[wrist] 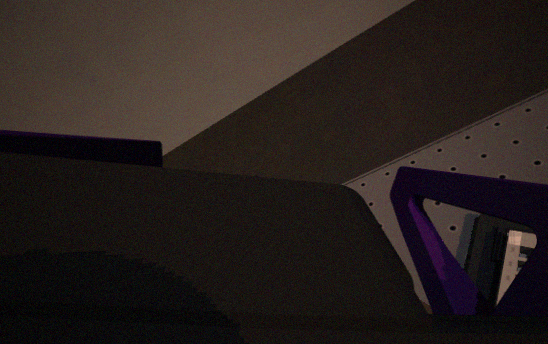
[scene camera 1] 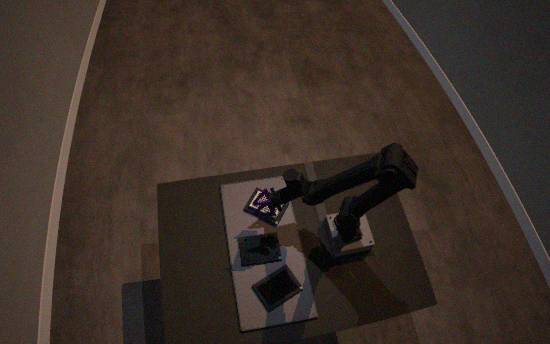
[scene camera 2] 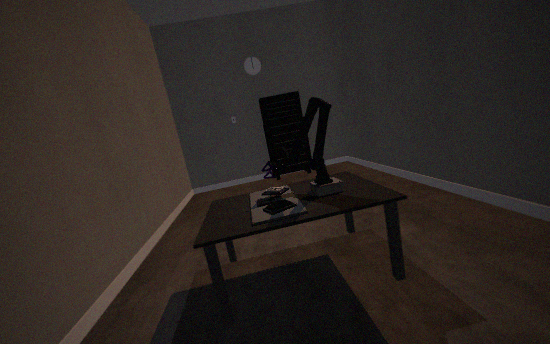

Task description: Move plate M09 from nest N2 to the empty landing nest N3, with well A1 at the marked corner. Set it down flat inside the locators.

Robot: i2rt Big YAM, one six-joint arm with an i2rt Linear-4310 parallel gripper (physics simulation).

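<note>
Plate M09 (scene camera 1: 252,201) (scene camera 2: 275,190) is a white gridded well plate. It lies in a dark nest (scene camera 1: 278,218) at the far end of the grey perforated board (scene camera 1: 267,310) (scene camera 2: 275,219) (wrist: 452,159). My gripper (scene camera 1: 264,201) (scene camera 2: 267,169) has purple fingers. It is open and empty, and it hangs some way above the plate. An empty flat nest (scene camera 1: 252,255) lies in the middle of the board. The near nest holds a dark plate (scene camera 1: 277,288).
The board lies on a dark low table (scene camera 1: 194,222) (scene camera 2: 360,192), with the arm's base block (scene camera 1: 366,237) (scene camera 2: 327,186) to its right. A dark slatted rack (scene camera 2: 284,133) stands behind the table. A dark rug (scene camera 2: 267,303) lies on the floor in front.
</note>
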